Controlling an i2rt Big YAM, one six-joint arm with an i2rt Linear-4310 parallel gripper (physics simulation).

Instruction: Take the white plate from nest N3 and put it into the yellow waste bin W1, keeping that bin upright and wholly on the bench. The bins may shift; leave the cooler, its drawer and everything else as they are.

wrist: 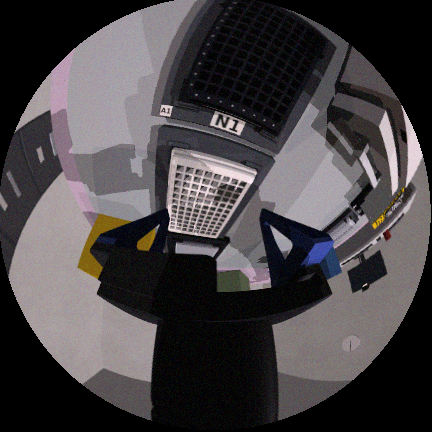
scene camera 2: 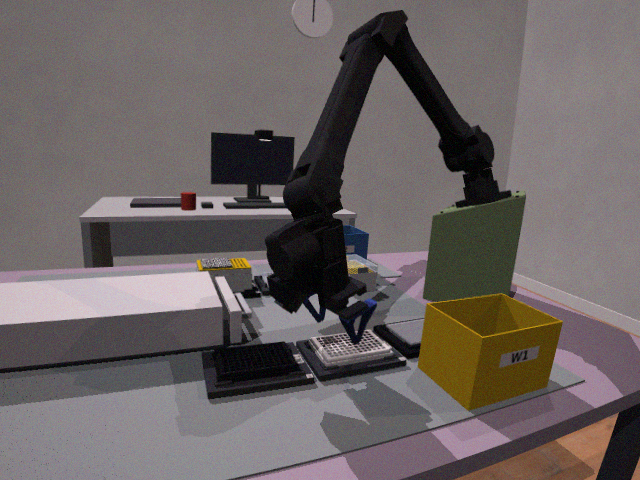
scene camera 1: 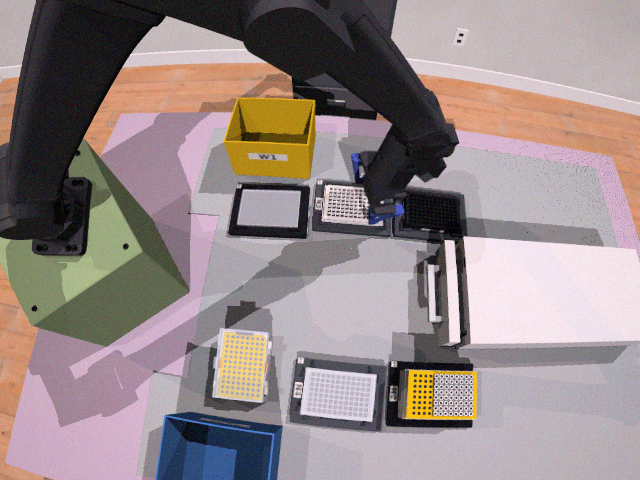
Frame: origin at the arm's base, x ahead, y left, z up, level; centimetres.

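Seen in the pictures: gripper, fingertip midpoint: [wrist: 214,213] [scene camera 2: 338,331] [scene camera 1: 364,203]; arm's base, link origin: [scene camera 2: 483,202] [scene camera 1: 64,217].
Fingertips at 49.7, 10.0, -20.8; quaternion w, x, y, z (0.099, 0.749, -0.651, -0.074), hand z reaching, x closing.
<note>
Pixels of each thing's top centre, then the offset from my fingertips to it, as dx, dy, dz. "pt": a spot on its surface instead.
- white plate, top centre: [wrist: 200,209] [scene camera 2: 350,343] [scene camera 1: 353,203] -1.9, +1.3, -2.1
- dark nest, top centre: [wrist: 200,203] [scene camera 2: 350,348] [scene camera 1: 353,205] -1.9, +1.3, -3.1
- yellow bin W1, top centre: [scene camera 2: 493,312] [scene camera 1: 270,119] -18.3, +17.6, +7.3
- black plate, top centre: [wrist: 266,50] [scene camera 2: 255,356] [scene camera 1: 433,210] +15.0, -1.4, -2.1
- white cooler, surface spot: [scene camera 2: 103,310] pt +36.6, -15.7, +3.6
- pale plate, top centre: [scene camera 1: 339,394] [wrist: 337,236] -8.3, -36.4, -2.1
- blue bin, top centre: [scene camera 1: 212,467] [scene camera 2: 333,229] [wrist: 319,282] -28.5, -46.5, +7.3
The white plate [scene camera 1: 338,204] [scene camera 2: 330,352] [wrist: 200,200] lies flat in a dark nest [scene camera 1: 330,227] [scene camera 2: 361,365] [wrist: 215,140], between nest N1 and a nest with a flat grey plate. Its own nest's label is too small to read. My gripper [scene camera 1: 366,200] [scene camera 2: 338,330] [wrist: 214,213] is open and empty, low over the white plate, with its fingers spread across the plate's short direction. The arm hides the plate's right end in scene camera 1. The yellow bin W1 [scene camera 1: 237,159] [scene camera 2: 449,351] [wrist: 92,255] stands upright on the bench, just behind the nest with the grey plate.
A black plate [scene camera 1: 433,210] [scene camera 2: 255,361] [wrist: 255,65] sits in nest N1. The white cooler [scene camera 1: 547,294] [scene camera 2: 103,310] has its drawer front [scene camera 1: 451,291] [scene camera 2: 230,310] slightly out. A pale plate [scene camera 1: 338,393], yellow racks [scene camera 1: 421,395] [scene camera 1: 242,364] and a blue bin [scene camera 1: 258,439] stand opposite.
</note>
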